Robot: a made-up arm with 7 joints. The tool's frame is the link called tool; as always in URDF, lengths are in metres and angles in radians. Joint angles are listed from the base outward.
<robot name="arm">
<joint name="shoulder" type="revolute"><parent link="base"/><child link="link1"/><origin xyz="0 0 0.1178" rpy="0 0 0"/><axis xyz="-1 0 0"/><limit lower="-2.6" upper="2.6"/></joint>
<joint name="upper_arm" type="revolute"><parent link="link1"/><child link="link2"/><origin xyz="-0.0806 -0.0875 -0.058" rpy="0 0 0"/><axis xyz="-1 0 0"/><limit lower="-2.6" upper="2.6"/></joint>
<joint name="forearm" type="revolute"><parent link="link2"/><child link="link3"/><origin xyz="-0.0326 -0.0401 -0.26" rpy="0 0 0"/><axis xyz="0 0 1"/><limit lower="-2.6" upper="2.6"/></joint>
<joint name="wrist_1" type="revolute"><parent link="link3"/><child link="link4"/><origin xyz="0.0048 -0.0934 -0.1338" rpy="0 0 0"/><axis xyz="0 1 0"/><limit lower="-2.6" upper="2.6"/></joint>
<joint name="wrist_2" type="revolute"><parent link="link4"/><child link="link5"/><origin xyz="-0.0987 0.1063 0.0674" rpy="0 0 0"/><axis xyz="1 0 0"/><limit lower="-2.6" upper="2.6"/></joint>
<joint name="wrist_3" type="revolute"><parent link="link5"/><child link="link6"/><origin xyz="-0.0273 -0.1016 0.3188" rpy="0 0 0"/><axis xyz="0 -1 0"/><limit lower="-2.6" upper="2.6"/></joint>
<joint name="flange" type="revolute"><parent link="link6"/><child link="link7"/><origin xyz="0.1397 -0.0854 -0.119" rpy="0 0 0"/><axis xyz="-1 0 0"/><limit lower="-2.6" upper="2.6"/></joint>
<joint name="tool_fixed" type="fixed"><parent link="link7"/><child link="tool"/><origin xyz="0.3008 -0.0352 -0.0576" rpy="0 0 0"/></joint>
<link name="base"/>
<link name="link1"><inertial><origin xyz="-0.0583 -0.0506 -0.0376"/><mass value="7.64"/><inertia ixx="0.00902" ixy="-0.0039" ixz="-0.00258" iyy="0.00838" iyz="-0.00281" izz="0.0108"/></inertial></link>
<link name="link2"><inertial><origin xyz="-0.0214 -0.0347 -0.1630"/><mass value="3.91"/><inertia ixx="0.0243" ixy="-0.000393" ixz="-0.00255" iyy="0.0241" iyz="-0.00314" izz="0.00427"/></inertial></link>
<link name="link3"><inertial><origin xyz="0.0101 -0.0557 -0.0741"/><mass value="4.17"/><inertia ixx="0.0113" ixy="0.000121" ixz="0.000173" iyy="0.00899" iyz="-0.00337" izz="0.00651"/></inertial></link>
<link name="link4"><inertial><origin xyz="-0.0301 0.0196 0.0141"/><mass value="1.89"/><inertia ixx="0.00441" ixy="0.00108" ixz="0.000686" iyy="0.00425" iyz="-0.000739" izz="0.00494"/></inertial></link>
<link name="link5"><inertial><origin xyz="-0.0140 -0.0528 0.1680"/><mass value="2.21"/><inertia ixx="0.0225" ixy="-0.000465" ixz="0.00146" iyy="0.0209" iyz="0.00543" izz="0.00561"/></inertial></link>
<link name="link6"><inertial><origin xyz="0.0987 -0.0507 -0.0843"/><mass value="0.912"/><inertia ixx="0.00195" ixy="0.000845" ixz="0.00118" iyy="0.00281" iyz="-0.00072" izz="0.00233"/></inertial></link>
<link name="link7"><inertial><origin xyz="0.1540 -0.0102 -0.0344"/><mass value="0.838"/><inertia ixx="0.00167" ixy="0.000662" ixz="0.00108" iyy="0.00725" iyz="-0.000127" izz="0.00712"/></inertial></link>
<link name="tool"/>
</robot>
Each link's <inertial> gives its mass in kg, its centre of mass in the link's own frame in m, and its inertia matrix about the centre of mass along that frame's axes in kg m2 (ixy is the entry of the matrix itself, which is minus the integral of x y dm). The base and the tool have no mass. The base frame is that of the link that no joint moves.
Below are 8 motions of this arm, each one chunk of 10 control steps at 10 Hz.
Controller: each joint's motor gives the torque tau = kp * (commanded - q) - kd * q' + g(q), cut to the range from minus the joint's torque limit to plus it. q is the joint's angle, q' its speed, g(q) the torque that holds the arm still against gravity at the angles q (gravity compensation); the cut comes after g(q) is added. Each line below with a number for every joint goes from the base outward.
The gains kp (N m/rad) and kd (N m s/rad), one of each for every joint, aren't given. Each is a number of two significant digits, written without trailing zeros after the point. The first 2 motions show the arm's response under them.
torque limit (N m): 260 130 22 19 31 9.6 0.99
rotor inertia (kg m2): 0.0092 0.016 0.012 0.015 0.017 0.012 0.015
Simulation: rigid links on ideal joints. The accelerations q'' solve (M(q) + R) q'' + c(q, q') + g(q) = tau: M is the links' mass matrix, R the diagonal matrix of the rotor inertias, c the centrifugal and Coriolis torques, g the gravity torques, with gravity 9.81 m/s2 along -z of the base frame. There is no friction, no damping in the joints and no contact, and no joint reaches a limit. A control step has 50 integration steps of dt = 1/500 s. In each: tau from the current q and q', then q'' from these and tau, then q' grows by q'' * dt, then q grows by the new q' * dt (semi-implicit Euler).
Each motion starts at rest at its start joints. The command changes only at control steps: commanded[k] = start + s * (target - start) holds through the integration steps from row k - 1 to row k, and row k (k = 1, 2, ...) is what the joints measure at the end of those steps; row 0 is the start. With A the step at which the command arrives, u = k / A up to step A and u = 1 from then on. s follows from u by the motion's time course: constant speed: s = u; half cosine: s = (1 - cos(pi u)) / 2; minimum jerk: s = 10 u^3 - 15 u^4 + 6 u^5; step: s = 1 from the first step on.
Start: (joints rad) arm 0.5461 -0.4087 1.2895 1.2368 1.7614 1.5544 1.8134
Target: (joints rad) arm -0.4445 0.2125 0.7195 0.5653 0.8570 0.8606 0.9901
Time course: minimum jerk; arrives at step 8
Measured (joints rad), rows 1 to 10:
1: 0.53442 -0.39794 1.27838 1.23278 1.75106 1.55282 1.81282
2: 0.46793 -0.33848 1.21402 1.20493 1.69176 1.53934 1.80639
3: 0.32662 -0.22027 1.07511 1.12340 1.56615 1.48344 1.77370
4: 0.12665 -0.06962 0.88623 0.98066 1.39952 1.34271 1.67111
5: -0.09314 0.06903 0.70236 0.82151 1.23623 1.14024 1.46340
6: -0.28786 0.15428 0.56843 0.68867 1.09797 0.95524 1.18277
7: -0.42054 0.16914 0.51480 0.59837 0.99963 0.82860 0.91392
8: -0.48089 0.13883 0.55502 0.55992 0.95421 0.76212 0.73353
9: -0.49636 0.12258 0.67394 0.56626 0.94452 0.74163 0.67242
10: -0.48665 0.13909 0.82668 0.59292 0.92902 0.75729 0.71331
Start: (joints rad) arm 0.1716 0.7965 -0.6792 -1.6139 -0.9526 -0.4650 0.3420
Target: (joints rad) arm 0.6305 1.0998 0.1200 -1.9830 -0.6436 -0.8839 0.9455
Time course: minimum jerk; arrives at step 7
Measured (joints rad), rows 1 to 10:
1: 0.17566 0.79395 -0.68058 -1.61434 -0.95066 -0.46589 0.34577
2: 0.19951 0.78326 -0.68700 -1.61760 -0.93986 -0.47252 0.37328
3: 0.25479 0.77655 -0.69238 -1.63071 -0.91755 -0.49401 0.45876
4: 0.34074 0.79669 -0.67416 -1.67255 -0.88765 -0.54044 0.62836
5: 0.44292 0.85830 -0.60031 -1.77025 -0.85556 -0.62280 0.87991
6: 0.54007 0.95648 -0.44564 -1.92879 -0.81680 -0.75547 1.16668
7: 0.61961 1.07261 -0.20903 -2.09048 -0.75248 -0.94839 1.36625
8: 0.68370 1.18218 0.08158 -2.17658 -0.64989 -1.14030 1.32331
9: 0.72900 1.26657 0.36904 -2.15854 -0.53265 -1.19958 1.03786
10: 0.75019 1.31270 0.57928 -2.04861 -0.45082 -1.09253 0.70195
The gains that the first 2 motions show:
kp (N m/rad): 200 90 7.8 17 21 7.7 0.74
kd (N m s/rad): 12 6 0.64 1.7 2 0.46 0.05
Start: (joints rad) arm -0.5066 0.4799 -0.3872 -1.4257 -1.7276 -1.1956 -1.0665
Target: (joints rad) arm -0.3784 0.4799 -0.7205 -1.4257 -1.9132 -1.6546 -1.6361
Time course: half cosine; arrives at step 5
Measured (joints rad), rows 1 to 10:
1: -0.49964 0.47426 -0.39044 -1.41739 -1.73309 -1.21283 -1.08195
2: -0.47835 0.46115 -0.40830 -1.39329 -1.75115 -1.27886 -1.14872
3: -0.44600 0.45032 -0.45186 -1.36607 -1.78230 -1.40261 -1.28856
4: -0.41207 0.45114 -0.52149 -1.35690 -1.82269 -1.55606 -1.47681
5: -0.38804 0.46628 -0.60975 -1.37909 -1.86475 -1.68337 -1.64634
6: -0.37517 0.48622 -0.70710 -1.42505 -1.90352 -1.74397 -1.73627
7: -0.36732 0.50117 -0.80309 -1.46805 -1.93709 -1.74673 -1.73727
8: -0.36238 0.51040 -0.88131 -1.49104 -1.96266 -1.72312 -1.68414
9: -0.36015 0.51434 -0.92395 -1.49633 -1.97725 -1.69788 -1.62205
10: -0.36073 0.51318 -0.92393 -1.49117 -1.97899 -1.68305 -1.58246

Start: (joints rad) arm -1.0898 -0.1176 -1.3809 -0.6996 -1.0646 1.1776 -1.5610
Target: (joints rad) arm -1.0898 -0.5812 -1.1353 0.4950 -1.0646 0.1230 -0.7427
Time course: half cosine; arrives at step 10
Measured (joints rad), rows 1 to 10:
1: -1.08794 -0.12230 -1.37290 -0.69398 -1.07050 1.17140 -1.55976
2: -1.08331 -0.13934 -1.34420 -0.66775 -1.08792 1.14416 -1.55359
3: -1.07847 -0.17408 -1.28974 -0.60249 -1.10907 1.07960 -1.53318
4: -1.07669 -0.23078 -1.20997 -0.48505 -1.11451 0.96716 -1.47912
5: -1.08048 -0.31053 -1.11183 -0.32031 -1.08076 0.81000 -1.36579
6: -1.08906 -0.40480 -1.02443 -0.13636 -1.00414 0.62809 -1.17839
7: -1.09745 -0.49183 -1.00804 0.04640 -0.93669 0.44422 -0.93608
8: -1.10122 -0.55332 -1.09640 0.24022 -0.95184 0.27820 -0.69932
9: -1.10220 -0.58859 -1.23382 0.44006 -1.02714 0.16303 -0.53919
10: -1.10391 -0.60314 -1.33882 0.59822 -1.06763 0.11475 -0.49657

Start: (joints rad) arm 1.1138 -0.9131 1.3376 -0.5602 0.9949 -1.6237 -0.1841
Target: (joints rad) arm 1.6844 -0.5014 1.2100 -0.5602 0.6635 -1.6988 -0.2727
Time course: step
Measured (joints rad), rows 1 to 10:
1: 1.39622 -0.97574 1.49452 -0.83305 0.98150 -1.51768 -0.17888
2: 1.55082 -0.73792 1.76784 -0.95415 0.92326 -1.39824 -0.00743
3: 1.65658 -0.53096 1.70849 -0.86192 0.88517 -1.56527 0.14635
4: 1.71908 -0.40971 1.41022 -0.80865 0.76952 -1.96807 0.19709
5: 1.75822 -0.33485 1.12685 -0.75581 0.64112 -2.34469 0.15404
6: 1.78691 -0.28908 0.90776 -0.60967 0.53984 -2.44611 -0.03790
7: 1.80147 -0.27580 0.72730 -0.41208 0.44936 -2.32858 -0.32383
8: 1.79159 -0.30268 0.58653 -0.26138 0.38836 -2.16820 -0.59609
9: 1.75701 -0.36680 0.54102 -0.22725 0.38508 -2.02131 -0.77027
10: 1.71323 -0.44443 0.62623 -0.33235 0.44580 -1.90694 -0.78141

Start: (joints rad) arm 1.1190 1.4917 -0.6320 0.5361 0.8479 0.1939 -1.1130
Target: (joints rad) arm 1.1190 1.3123 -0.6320 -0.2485 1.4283 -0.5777 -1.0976
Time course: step
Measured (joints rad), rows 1 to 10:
1: 1.16284 1.44290 -0.50360 0.15835 1.00123 -0.01284 -1.09773
2: 1.17193 1.41616 -0.50729 -0.19045 1.26179 -0.37123 -1.17144
3: 1.15346 1.36541 -0.53689 -0.28675 1.47864 -0.65164 -1.20273
4: 1.11451 1.29815 -0.51538 -0.29831 1.53895 -0.78212 -1.11884
5: 1.08143 1.24401 -0.55790 -0.27935 1.52768 -0.78821 -0.98513
6: 1.06705 1.22031 -0.68499 -0.26022 1.50235 -0.73571 -0.88873
7: 1.07025 1.22562 -0.82879 -0.24727 1.46998 -0.67407 -0.87230
8: 1.08286 1.24724 -0.90729 -0.23842 1.43524 -0.62036 -0.93059
9: 1.09774 1.27325 -0.88780 -0.23628 1.41266 -0.57956 -1.03326
10: 1.11215 1.29860 -0.79376 -0.24127 1.40827 -0.55465 -1.14036

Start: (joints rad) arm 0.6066 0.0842 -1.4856 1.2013 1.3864 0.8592 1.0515
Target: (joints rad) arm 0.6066 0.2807 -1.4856 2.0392 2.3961 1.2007 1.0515
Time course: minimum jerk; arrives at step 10
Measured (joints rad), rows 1 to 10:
1: 0.60627 0.08502 -1.48278 1.20468 1.39042 0.86175 1.05099
2: 0.60470 0.09068 -1.46620 1.22714 1.41670 0.87729 1.04772
3: 0.60298 0.10672 -1.43065 1.28639 1.48522 0.91189 1.03891
4: 0.60344 0.13661 -1.38418 1.38586 1.60224 0.95978 1.02227
5: 0.60753 0.17862 -1.34544 1.51314 1.75618 1.01677 0.99858
6: 0.61414 0.22517 -1.32913 1.65284 1.92673 1.08839 0.97601
7: 0.61991 0.26501 -1.33747 1.79347 2.09381 1.16896 0.96926
8: 0.62174 0.28885 -1.37065 1.92332 2.24020 1.23750 0.99196
9: 0.61873 0.29395 -1.43193 2.02721 2.35277 1.27991 1.04740
10: 0.61177 0.28447 -1.51639 2.09148 2.42611 1.29405 1.12308

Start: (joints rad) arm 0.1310 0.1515 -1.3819 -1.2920 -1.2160 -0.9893 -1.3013
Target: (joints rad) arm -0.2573 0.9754 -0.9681 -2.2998 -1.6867 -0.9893 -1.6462
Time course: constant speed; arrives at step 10
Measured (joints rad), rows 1 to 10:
1: 0.09094 0.19873 -1.36124 -1.31145 -1.24134 -0.96760 -1.30583
2: 0.04346 0.26024 -1.32285 -1.38294 -1.27934 -0.93303 -1.32931
3: -0.00132 0.33231 -1.27264 -1.48470 -1.32148 -0.92032 -1.38030
4: -0.04094 0.41441 -1.21562 -1.59764 -1.36470 -0.93976 -1.44602
5: -0.07591 0.50473 -1.15560 -1.71507 -1.40809 -0.97703 -1.50290
6: -0.10753 0.60062 -1.09746 -1.83373 -1.45154 -1.01319 -1.53462
7: -0.13726 0.69922 -1.04731 -1.95011 -1.49605 -1.03661 -1.54117
8: -0.16686 0.79760 -1.00985 -2.06251 -1.54307 -1.04471 -1.53638
9: -0.19812 0.89299 -0.98632 -2.17119 -1.59336 -1.04191 -1.53870
10: -0.23237 0.98334 -0.97378 -2.27701 -1.64656 -1.03521 -1.56114

